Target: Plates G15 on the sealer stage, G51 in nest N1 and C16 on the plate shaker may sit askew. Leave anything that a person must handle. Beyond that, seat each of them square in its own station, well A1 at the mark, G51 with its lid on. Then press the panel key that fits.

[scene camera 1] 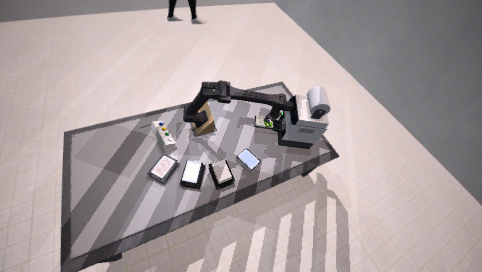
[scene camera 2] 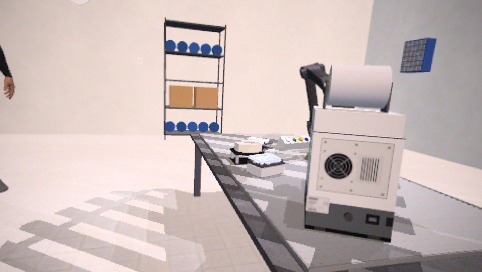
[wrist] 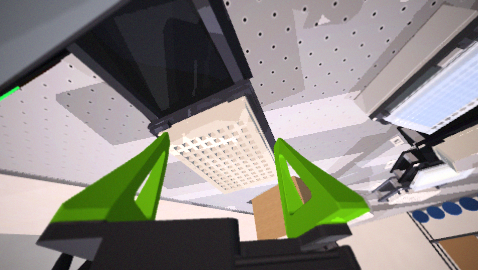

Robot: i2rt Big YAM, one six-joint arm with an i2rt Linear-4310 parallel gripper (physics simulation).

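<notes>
The cream plate (scene camera 1: pixel 260 121) (wrist: pixel 235 160), apparently G15, lies at the sealer's dark stage (wrist: pixel 230 45); its seating is unclear. My gripper (scene camera 1: pixel 270 124) (wrist: pixel 225 139) is open and empty, one green finger on each side of the plate in the wrist view. The light-blue plate (scene camera 1: pixel 248 159) (scene camera 2: pixel 266 159) (wrist: pixel 440 92), apparently C16, is on a pale block. Nearby are a cream-topped plate (scene camera 1: pixel 222 171) (scene camera 2: pixel 247 147), a white-topped plate (scene camera 1: pixel 192 171) and a red-dotted plate (scene camera 1: pixel 164 167); nest labels are unreadable. The key panel (scene camera 1: pixel 165 136) (scene camera 2: pixel 292 143) has blue, yellow, green and pale keys.
The sealer (scene camera 1: pixel 302 127) (scene camera 2: pixel 355 167) with its large roll stands beside the gripper. A wooden wedge (scene camera 1: pixel 204 122) (wrist: pixel 269 212) stands by the arm's base. A person (scene camera 1: pixel 184 9) (scene camera 2: pixel 6 75) is beyond the table. A shelf rack (scene camera 2: pixel 165 65) stands by the wall.
</notes>
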